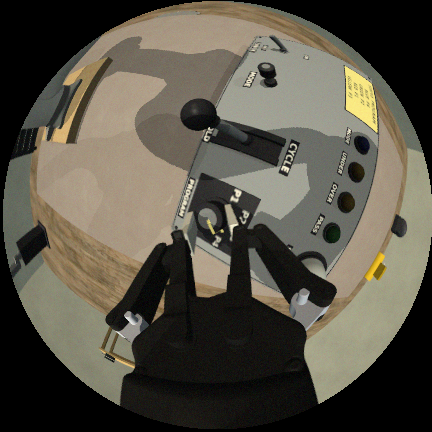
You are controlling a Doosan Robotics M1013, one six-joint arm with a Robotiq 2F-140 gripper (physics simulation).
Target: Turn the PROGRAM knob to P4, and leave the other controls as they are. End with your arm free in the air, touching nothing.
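Places are measured from the arm's base along level axes (x back, y left, z down), in metres.
Pixels of known places: gripper, fingertip midpoint: (210, 216); arm's base, origin of the base link: (61, 105).
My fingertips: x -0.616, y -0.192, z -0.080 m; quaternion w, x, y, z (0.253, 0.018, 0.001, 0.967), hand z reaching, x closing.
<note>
Ahead of a thing's pixels: the offset from my fingertips to its middle. "pt": to the spot under its first point.
The PROGRAM knob {dx +0.005, dy -0.001, dz -0.006 m} (207, 216) is a round dark knob with a grey top and a yellow pointer line, on a black square plate {pt dx +0.017, dy +0.036, dz +0.035 m} (207, 184) at the near left corner of the grey control panel (305, 107). The pointer line is directed at a partly visible label {pt dx -0.023, dy -0.041, dz +0.013 m} (216, 241) that looks like P4. The P1 label {pt dx -0.026, dy +0.037, dz +0.013 m} (236, 195) shows on the plate; the P3 label does not show. My gripper (210, 216) is shut on the PROGRAM knob, with one pale fingertip on each side. The right finger hides part of the plate.
The CYCLE lever's black ball {dx +0.052, dy +0.121, dz -0.028 m} (198, 114) stands up close beyond the knob. The small black MODE knob {dx -0.005, dy +0.239, dz -0.009 m} (267, 70) and a toggle switch {dx -0.008, dy +0.359, dz +0.004 m} (279, 44) are farther off. Dark lamps, including the green PASS lamp {pt dx -0.147, dy +0.050, dz -0.066 m} (332, 233), line the right side, near a yellow note {pt dx -0.168, dy +0.299, dz -0.051 m} (361, 98).
</note>
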